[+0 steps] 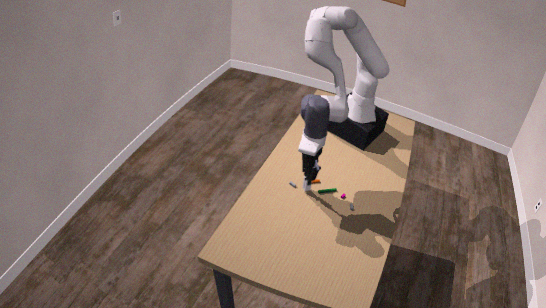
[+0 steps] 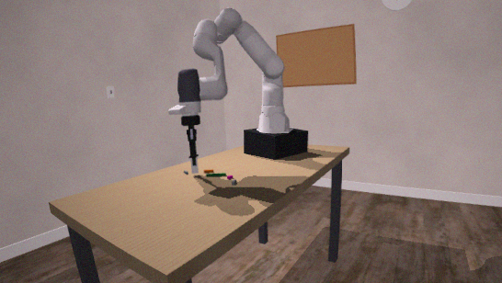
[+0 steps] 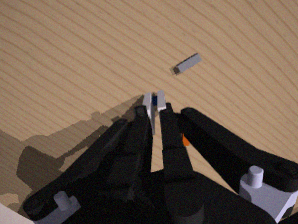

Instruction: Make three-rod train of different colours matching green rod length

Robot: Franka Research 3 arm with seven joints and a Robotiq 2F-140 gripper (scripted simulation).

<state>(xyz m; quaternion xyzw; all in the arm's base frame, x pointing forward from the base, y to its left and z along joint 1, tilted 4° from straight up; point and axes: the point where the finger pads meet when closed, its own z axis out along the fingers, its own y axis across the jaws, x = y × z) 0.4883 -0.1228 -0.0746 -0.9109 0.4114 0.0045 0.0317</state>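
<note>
My hand is 30 mm above the blue rod. From my hand the other things lie so: magenta rod (160 mm to the left, 40 mm below, 20 mm behind); green rod (90 mm to the left, 40 mm below, 30 mm behind); orange rod (60 mm behind, 40 mm below, 20 mm to the left).
</note>
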